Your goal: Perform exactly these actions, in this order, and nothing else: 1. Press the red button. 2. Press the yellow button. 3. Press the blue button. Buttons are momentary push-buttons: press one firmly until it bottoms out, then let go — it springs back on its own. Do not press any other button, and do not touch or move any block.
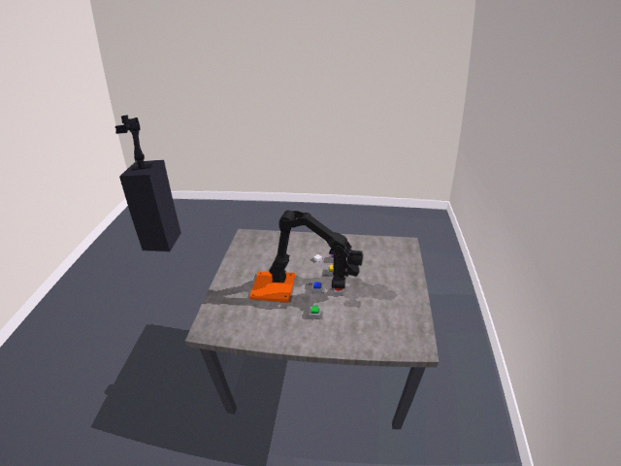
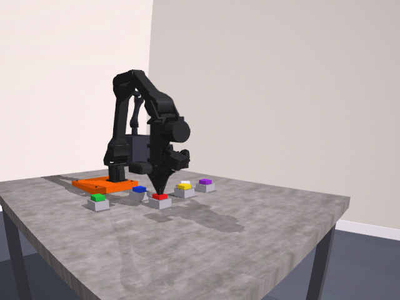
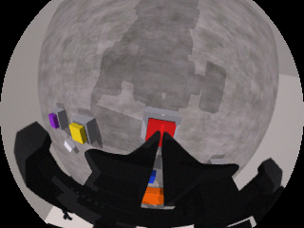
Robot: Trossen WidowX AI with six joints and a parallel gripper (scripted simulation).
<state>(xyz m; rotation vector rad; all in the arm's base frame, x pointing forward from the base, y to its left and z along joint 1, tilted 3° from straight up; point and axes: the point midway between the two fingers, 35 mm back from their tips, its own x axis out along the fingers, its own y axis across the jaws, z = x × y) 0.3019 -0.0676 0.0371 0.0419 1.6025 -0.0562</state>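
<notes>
Right now my gripper tip is 10 mm above the red button. Also, from my gripper tip: green button: 110 mm behind, 150 mm to the right; then blue button: 110 mm behind, 10 mm to the left; then yellow button: 30 mm behind, 150 mm to the left.
</notes>
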